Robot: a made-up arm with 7 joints.
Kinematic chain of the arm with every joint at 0, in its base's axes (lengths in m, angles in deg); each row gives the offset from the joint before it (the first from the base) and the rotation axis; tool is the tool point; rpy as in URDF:
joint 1: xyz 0 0 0 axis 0.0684 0.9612 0.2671
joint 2: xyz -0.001 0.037 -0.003 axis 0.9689 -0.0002 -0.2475
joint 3: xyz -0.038 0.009 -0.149 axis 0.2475 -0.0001 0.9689
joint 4: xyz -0.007 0 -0.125 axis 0.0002 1 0
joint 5: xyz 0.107 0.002 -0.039 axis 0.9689 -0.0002 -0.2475
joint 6: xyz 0.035 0 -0.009 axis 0.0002 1 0
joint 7: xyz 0.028 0 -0.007 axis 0.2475 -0.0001 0.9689
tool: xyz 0 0 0 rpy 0 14.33 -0.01
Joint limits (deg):
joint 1: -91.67..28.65
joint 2: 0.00..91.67
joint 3: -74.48..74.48
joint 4: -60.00..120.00
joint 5: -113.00..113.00
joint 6: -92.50..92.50
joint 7: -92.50..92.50
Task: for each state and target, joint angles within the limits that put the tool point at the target. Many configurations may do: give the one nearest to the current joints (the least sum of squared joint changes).
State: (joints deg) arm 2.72 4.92 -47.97 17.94 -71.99 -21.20 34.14
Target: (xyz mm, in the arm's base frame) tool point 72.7 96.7 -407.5
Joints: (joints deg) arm -5.31 22.26 -39.79 34.14 -73.10 -20.55 34.14
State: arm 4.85 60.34 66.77 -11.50 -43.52 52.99 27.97
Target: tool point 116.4 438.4 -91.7
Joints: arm -14.64 60.68 58.32 35.87 -39.70 46.14 27.97
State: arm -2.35 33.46 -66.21 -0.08 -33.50 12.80 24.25
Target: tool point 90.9 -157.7 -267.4
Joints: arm -23.59 0.00 -70.08 -4.73 -33.61 11.62 24.25
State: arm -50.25 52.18 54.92 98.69 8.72 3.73 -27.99
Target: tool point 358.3 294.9 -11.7
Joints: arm -91.67 62.23 74.48 113.13 -12.78 28.38 -27.99
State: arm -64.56 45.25 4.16 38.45 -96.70 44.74 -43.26
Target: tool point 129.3 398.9 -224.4
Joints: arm -15.94 59.41 6.02 62.68 -93.96 44.55 -43.26
